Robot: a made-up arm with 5 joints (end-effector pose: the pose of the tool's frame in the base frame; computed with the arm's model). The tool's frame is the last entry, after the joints. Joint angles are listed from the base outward.
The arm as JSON. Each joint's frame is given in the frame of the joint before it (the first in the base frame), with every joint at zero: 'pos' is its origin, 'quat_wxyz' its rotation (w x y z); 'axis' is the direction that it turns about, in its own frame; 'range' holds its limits. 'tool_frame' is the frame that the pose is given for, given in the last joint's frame.
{
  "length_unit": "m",
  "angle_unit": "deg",
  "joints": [
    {
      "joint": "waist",
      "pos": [
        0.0,
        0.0,
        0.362
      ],
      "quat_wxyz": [
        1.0,
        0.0,
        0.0,
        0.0
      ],
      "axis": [
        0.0,
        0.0,
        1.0
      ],
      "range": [
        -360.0,
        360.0
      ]
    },
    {
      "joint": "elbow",
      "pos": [
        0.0,
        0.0,
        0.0
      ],
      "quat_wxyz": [
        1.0,
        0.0,
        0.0,
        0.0
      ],
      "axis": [
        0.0,
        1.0,
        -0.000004
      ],
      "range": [
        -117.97,
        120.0
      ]
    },
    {
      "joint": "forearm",
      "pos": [
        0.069,
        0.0,
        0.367
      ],
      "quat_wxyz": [
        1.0,
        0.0,
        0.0,
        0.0
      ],
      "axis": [
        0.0,
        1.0,
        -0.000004
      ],
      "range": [
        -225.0,
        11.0
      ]
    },
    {
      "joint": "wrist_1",
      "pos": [
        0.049,
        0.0,
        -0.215
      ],
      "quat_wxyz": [
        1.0,
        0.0,
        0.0,
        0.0
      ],
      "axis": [
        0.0,
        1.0,
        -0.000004
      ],
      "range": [
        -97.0,
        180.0
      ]
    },
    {
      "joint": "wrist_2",
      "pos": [
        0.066,
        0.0,
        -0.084
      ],
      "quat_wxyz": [
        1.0,
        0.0,
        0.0,
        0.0
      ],
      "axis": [
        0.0,
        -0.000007,
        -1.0
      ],
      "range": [
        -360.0,
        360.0
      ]
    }
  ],
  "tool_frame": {
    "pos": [
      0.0,
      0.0,
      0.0
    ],
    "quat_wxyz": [
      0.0,
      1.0,
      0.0,
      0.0
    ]
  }
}
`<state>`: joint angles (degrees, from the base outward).
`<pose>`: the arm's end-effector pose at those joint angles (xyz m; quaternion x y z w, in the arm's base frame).
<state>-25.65 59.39 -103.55 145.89 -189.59</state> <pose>0.3969 -0.1906 0.3218 -0.0882 -0.6250 -0.2348 0.7393</pose>
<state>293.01 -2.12 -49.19 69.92 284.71</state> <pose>0.1132 -0.2665 0.5345 -0.9843 -0.0714 0.0523 0.1530</pose>
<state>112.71 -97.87 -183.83 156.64 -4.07</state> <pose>0.2095 -0.5007 0.3908 -0.2418 -0.3928 -0.5175 0.7207</pose>
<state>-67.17 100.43 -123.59 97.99 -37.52</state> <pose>0.1607 -0.3818 -0.0364 -0.7678 0.2032 0.3712 0.4810</pose>
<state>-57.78 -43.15 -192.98 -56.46 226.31</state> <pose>-0.2446 0.3880 0.6629 -0.6560 -0.5117 -0.0554 0.5521</pose>
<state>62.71 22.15 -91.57 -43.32 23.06</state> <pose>0.2167 0.4201 0.7395 -0.5210 -0.1878 -0.6101 0.5666</pose>
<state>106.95 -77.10 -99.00 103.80 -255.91</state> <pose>0.0806 -0.2645 0.7664 -0.8072 -0.0202 0.1578 0.5684</pose>
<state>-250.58 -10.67 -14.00 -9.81 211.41</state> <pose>-0.0785 0.2227 0.5286 -0.6011 0.7422 0.2792 0.0994</pose>
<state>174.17 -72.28 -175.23 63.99 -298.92</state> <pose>0.6138 -0.0627 0.6562 0.0169 0.0256 0.4635 0.8856</pose>
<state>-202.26 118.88 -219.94 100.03 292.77</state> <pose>-0.5156 0.2111 0.1309 0.3824 -0.9239 -0.0063 0.0064</pose>
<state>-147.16 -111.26 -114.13 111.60 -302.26</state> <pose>0.4237 0.2735 0.5036 -0.1177 -0.5333 0.5953 0.5893</pose>
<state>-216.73 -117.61 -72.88 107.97 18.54</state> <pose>0.2826 -0.2109 0.5100 -0.3487 -0.6660 -0.1042 0.6512</pose>
